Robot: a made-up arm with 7 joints. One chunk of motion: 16 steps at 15 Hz.
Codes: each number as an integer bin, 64 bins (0 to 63) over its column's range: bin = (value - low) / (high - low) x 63, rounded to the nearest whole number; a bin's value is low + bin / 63 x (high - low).
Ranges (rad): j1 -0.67..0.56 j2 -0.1..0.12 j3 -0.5..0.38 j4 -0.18..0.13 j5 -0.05..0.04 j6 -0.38..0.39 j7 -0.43..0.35
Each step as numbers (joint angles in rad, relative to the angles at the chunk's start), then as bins.
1 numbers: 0.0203 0.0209 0.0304 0.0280 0.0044 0.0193 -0.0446
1 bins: 35 35 38 42 38 33 31
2 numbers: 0.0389 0.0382 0.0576 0.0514 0.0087 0.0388 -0.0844
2 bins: 36 40 40 47 41 34 28
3 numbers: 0.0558 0.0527 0.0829 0.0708 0.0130 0.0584 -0.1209
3 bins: 37 44 42 51 44 36 25
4 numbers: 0.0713 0.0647 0.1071 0.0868 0.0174 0.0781 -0.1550
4 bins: 38 47 43 54 47 37 22
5 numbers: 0.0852 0.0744 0.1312 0.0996 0.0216 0.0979 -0.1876
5 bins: 39 50 45 57 50 39 20
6 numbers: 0.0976 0.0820 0.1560 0.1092 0.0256 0.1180 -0.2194
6 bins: 39 52 47 59 53 41 17
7 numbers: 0.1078 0.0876 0.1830 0.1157 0.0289 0.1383 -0.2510
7 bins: 40 54 49 60 55 42 14
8 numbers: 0.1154 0.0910 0.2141 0.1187 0.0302 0.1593 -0.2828
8 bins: 40 55 51 61 56 44 12
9 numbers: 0.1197 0.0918 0.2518 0.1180 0.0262 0.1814 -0.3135
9 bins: 40 55 54 61 53 46 9
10 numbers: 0.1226 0.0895 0.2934 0.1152 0.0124 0.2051 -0.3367
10 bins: 41 54 57 60 44 48 8
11 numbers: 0.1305 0.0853 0.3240 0.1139 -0.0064 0.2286 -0.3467
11 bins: 41 53 59 60 31 50 7
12 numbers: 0.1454 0.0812 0.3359 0.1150 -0.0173 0.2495 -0.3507
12 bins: 42 52 60 60 23 52 6
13 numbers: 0.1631 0.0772 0.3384 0.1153 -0.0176 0.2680 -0.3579
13 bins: 43 51 60 60 23 53 6
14 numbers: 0.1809 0.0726 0.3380 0.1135 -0.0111 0.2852 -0.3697
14 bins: 44 49 60 60 27 54 5
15 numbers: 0.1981 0.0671 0.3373 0.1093 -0.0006 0.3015 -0.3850
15 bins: 44 48 60 59 35 56 4
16 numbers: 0.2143 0.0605 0.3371 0.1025 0.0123 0.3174 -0.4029
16 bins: 45 46 60 57 44 57 2
